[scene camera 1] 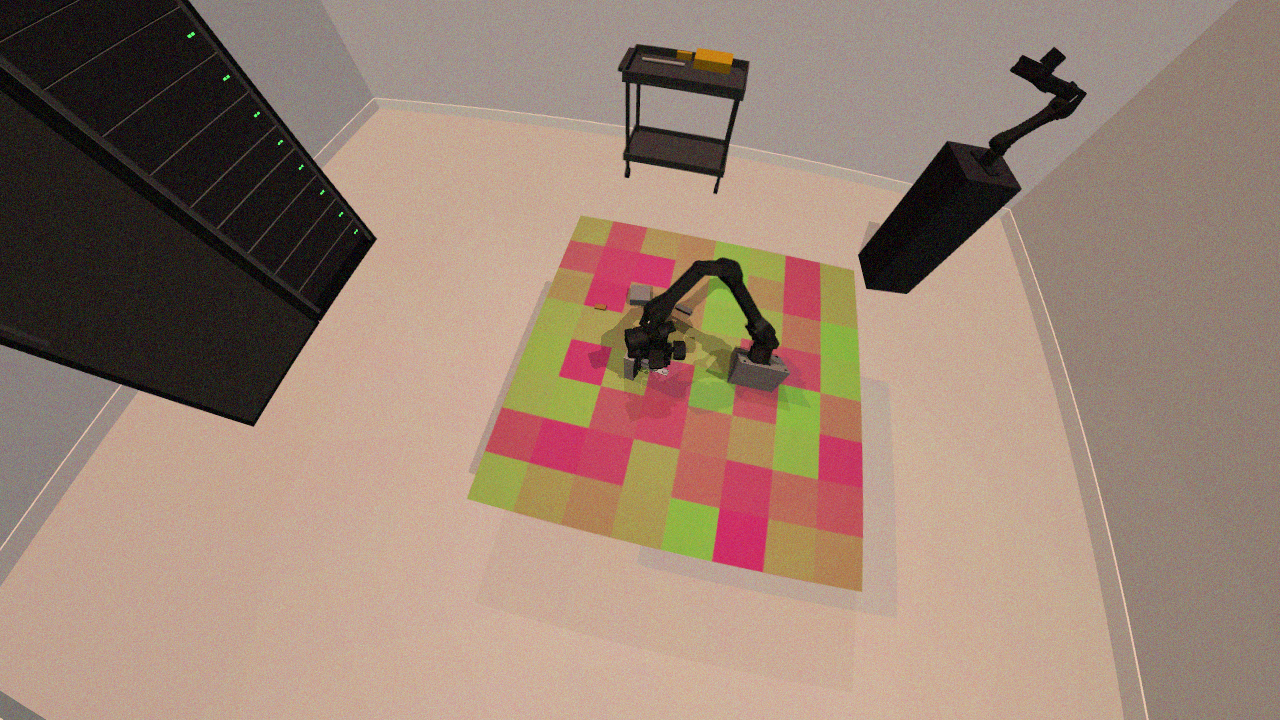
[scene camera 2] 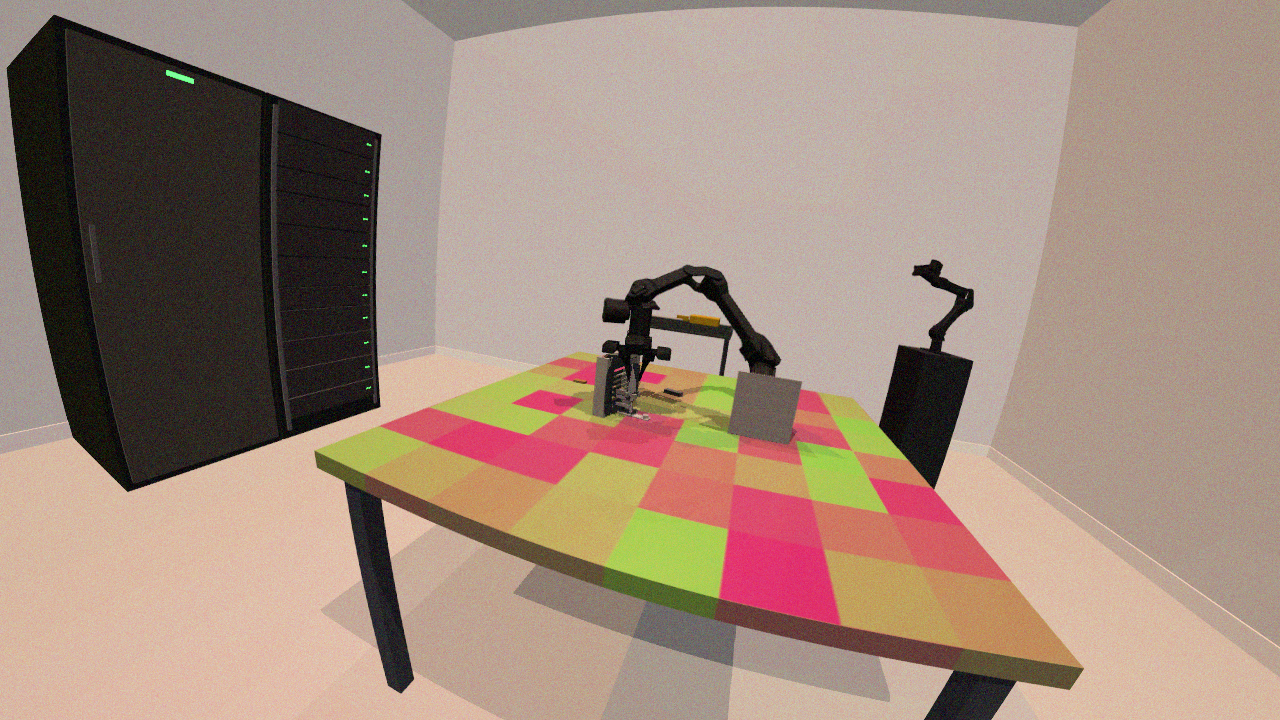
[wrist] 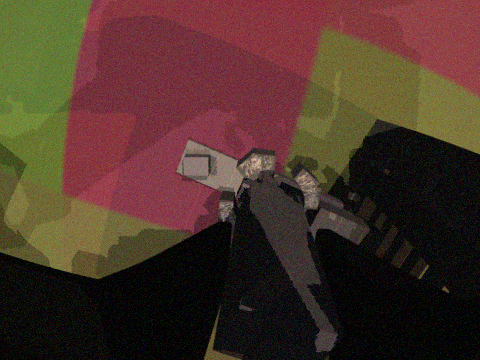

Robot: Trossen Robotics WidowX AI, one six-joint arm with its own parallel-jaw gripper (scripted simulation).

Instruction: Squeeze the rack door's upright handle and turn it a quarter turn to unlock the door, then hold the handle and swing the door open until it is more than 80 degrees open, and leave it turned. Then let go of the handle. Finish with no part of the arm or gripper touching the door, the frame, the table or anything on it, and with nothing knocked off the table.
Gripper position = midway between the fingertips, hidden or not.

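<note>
Here is my gripper (scene camera 2: 633, 380), which I can also find as the gripper (scene camera 1: 654, 360) and, in my wrist view, as the gripper (wrist: 273, 239). A grey rack (wrist: 417, 161) is there to be seen too.
</note>
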